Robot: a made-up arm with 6 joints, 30 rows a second.
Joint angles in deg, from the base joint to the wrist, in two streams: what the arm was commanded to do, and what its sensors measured. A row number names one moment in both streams.
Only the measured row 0 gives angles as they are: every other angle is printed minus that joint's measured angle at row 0.
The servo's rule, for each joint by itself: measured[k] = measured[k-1] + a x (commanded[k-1-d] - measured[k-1]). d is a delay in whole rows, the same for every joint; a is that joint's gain. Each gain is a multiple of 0.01, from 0.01 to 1. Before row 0 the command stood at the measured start. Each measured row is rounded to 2 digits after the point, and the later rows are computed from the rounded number. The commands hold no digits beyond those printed.
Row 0, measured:
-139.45, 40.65, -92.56, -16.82, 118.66, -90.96
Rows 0 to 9, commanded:
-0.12, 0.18, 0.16, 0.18, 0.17, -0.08
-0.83, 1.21, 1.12, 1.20, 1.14, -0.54
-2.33, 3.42, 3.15, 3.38, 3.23, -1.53
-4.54, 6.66, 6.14, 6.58, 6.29, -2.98
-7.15, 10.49, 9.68, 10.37, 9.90, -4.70
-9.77, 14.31, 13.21, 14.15, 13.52, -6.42
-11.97, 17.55, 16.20, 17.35, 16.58, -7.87
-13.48, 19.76, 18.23, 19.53, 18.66, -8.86
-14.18, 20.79, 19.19, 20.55, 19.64, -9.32
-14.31, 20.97, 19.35, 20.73, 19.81, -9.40
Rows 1 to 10, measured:
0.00, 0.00, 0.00, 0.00, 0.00, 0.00
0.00, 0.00, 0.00, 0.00, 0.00, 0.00
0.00, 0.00, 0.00, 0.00, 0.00, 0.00
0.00, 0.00, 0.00, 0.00, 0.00, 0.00
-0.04, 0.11, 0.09, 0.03, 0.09, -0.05
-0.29, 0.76, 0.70, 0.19, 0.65, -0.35
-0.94, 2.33, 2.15, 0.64, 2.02, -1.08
-2.09, 4.88, 4.50, 1.47, 4.28, -2.26
-3.71, 8.19, 7.56, 2.72, 7.26, -3.77
-5.65, 11.80, 10.89, 4.32, 10.58, -5.41
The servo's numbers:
d 4
a 0.32 0.59 0.59 0.14 0.53 0.62

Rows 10 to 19, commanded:
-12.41, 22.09, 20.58, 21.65, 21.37, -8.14
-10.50, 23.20, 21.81, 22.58, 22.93, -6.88
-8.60, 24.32, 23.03, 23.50, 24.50, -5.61
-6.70, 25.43, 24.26, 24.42, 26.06, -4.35
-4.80, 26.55, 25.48, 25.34, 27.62, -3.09
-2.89, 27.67, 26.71, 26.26, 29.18, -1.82
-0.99, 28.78, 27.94, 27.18, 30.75, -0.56
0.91, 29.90, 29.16, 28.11, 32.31, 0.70
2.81, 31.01, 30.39, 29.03, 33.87, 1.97
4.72, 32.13, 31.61, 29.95, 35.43, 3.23
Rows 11 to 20, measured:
-7.67, 15.19, 14.02, 6.14, 13.76, -6.94
-9.53, 17.89, 16.50, 8.01, 16.36, -8.13
-11.02, 19.60, 18.09, 9.77, 18.10, -8.87
-12.07, 20.41, 18.83, 11.30, 19.01, -9.20
-12.18, 21.40, 19.86, 12.75, 20.26, -8.54
-11.64, 22.46, 21.01, 14.13, 21.68, -7.51
-10.67, 23.56, 22.20, 15.44, 23.17, -6.33
-9.40, 24.66, 23.42, 16.70, 24.70, -5.10
-7.93, 25.78, 24.64, 17.91, 26.25, -3.85
-6.32, 26.90, 25.86, 19.08, 27.80, -2.59

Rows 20 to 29, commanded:
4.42, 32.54, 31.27, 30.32, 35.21, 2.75
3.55, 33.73, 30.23, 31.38, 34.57, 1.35
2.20, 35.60, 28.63, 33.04, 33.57, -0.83
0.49, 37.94, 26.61, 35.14, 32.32, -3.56
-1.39, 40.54, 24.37, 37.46, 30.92, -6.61
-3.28, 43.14, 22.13, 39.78, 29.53, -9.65
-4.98, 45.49, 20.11, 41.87, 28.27, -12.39
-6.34, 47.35, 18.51, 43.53, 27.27, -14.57
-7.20, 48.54, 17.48, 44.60, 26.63, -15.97
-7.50, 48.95, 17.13, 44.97, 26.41, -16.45
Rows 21 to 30, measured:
-4.61, 28.01, 27.09, 20.21, 29.36, -1.33
-2.84, 29.13, 28.31, 21.32, 30.92, -0.07
-1.03, 30.24, 29.54, 22.40, 32.48, 1.19
0.81, 31.36, 30.76, 23.46, 34.04, 2.45
1.97, 32.06, 31.06, 24.42, 34.66, 2.64
2.48, 33.05, 30.57, 25.39, 34.61, 1.84
2.39, 34.55, 29.43, 26.46, 34.06, 0.18
1.78, 36.55, 27.77, 27.68, 33.14, -2.14
0.77, 38.90, 25.76, 29.05, 31.96, -4.91
-0.53, 41.40, 23.62, 30.55, 30.67, -7.85

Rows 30 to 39, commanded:
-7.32, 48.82, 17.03, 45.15, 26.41, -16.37
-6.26, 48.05, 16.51, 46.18, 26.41, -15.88
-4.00, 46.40, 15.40, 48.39, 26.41, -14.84
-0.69, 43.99, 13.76, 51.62, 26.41, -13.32
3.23, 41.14, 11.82, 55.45, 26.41, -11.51
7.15, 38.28, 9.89, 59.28, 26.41, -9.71
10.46, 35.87, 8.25, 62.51, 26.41, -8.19
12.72, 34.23, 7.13, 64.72, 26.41, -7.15
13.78, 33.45, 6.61, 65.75, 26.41, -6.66
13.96, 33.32, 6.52, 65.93, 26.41, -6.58
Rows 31 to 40, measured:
-1.95, 43.81, 21.55, 32.13, 29.40, -10.66
-3.35, 45.90, 19.76, 33.73, 28.27, -13.08
-4.58, 47.46, 18.41, 35.25, 27.40, -14.87
-5.51, 48.34, 17.65, 36.61, 26.88, -15.85
-6.09, 48.62, 17.28, 37.81, 26.63, -16.17
-6.14, 48.28, 16.83, 38.98, 26.51, -15.99
-5.46, 47.17, 15.99, 40.30, 26.46, -15.28
-3.93, 45.29, 14.67, 41.88, 26.43, -14.06
-1.64, 42.84, 12.99, 43.78, 26.42, -12.48
1.17, 40.15, 11.16, 45.95, 26.41, -10.76

